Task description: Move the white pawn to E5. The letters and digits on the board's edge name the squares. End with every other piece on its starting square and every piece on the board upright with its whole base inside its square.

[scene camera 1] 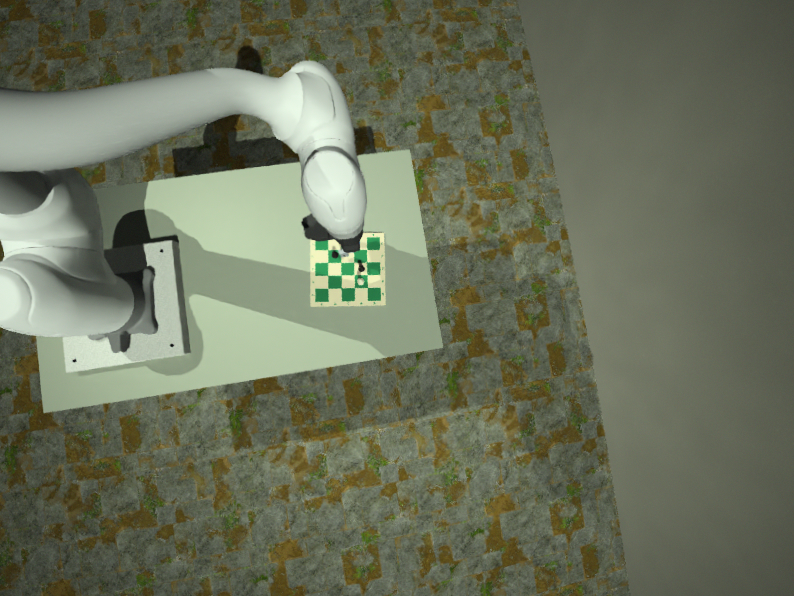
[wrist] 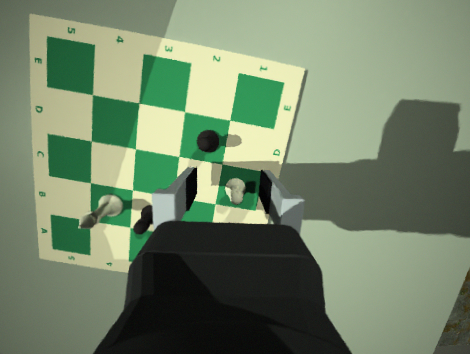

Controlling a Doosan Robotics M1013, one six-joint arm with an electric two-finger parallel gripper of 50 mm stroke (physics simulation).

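Seen in the pictures: gripper, fingertip midpoint: [wrist: 228,181]; arm's base, link origin: [scene camera 1: 123,304].
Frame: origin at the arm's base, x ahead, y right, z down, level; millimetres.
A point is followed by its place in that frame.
The white pawn [wrist: 236,190] {y -110, x 626, z 1 mm} stands upright on green square C1. In the wrist view it appears between the open fingers, nearer the right one; the arm hides it in the scene view. My gripper [scene camera 1: 345,252] {y -104, x 619, z 3 mm} [wrist: 228,181] {y -104, x 619, z 3 mm} is open and points down over the board's C1-C2 side, holding nothing. The height gap to the pawn is hard to tell. Green square E5 [scene camera 1: 321,295] {y 31, x 540, z 23 mm} [wrist: 70,65] {y 31, x 540, z 23 mm} is bare, at the corner of the board [scene camera 1: 312,288] {y 8, x 516, z 23 mm} [wrist: 37,132] {y 64, x 596, z 23 mm}.
A black piece [scene camera 1: 334,254] {y -79, x 592, z -6 mm} [wrist: 207,141] {y -86, x 588, z -7 mm} stands on D2, close to the pawn. Another black piece [scene camera 1: 361,268] {y -31, x 664, z -6 mm} [wrist: 143,220] {y -36, x 659, z 1 mm} is on B3, partly hidden by the left finger in the wrist view. A taller white piece [scene camera 1: 360,280] {y 4, x 658, z -14 mm} [wrist: 107,207] {y -1, x 654, z 10 mm} stands on B4.
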